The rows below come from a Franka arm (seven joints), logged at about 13 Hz.
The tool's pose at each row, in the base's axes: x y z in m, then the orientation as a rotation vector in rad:
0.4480, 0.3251, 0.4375, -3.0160, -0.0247, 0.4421
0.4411, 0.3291, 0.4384, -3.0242, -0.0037, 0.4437
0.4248, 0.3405, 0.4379, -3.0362, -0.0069, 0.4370
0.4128, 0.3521, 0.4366, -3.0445, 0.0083, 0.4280
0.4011, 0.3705, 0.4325, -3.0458, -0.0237, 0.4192
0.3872, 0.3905, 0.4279, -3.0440, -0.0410, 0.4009
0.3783, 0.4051, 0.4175, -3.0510, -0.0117, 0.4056
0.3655, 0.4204, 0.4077, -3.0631, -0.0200, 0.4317
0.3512, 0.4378, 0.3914, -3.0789, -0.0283, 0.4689
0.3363, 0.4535, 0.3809, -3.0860, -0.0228, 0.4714
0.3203, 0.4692, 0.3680, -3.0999, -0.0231, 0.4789
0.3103, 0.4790, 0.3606, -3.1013, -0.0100, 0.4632
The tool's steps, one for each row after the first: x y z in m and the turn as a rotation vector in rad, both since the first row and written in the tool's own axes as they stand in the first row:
-0.0067, -0.0041, 0.0015, -0.0062, 0.0003, 0.0148
-0.0219, -0.0154, 0.0077, -0.0173, 0.0056, 0.0141
-0.0327, -0.0269, 0.0134, -0.0229, 0.0125, 0.0246
-0.0422, -0.0448, 0.0223, -0.0261, 0.0173, 0.0038
-0.0536, -0.0644, 0.0325, -0.0239, 0.0285, -0.0085
-0.0587, -0.0779, 0.0463, -0.0284, 0.0269, 0.0116
-0.0677, -0.0923, 0.0607, -0.0443, 0.0108, 0.0093
-0.0762, -0.1081, 0.0819, -0.0656, -0.0118, 0.0082
-0.0870, -0.1228, 0.0976, -0.0724, -0.0126, 0.0128
-0.0982, -0.1372, 0.1159, -0.0870, -0.0161, 0.0150
-0.1054, -0.1463, 0.1267, -0.0850, -0.0057, 0.0226

